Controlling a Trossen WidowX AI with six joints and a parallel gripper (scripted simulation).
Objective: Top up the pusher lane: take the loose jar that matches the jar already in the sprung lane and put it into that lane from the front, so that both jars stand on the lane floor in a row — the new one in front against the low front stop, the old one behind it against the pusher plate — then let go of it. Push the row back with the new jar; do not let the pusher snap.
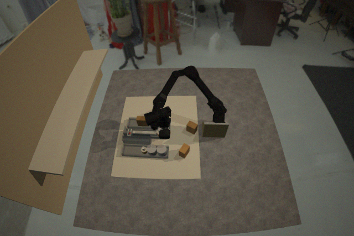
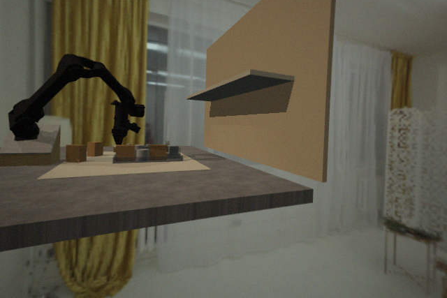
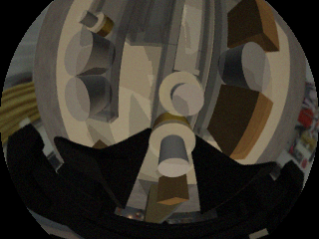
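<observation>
Now: gripper tip 70 mm short of the beige mat, 50 mm above it and 20 mm to the left of it. Round my gripper tip: small pale jar 140 mm ahead, 120 mm to the left, 20 mm below; then wall shelf 520 mm ahead, 320 mm above, 40 mm to the right; then grey lane rack 160 mm ahead, 30 mm below, 10 mm to the left.
</observation>
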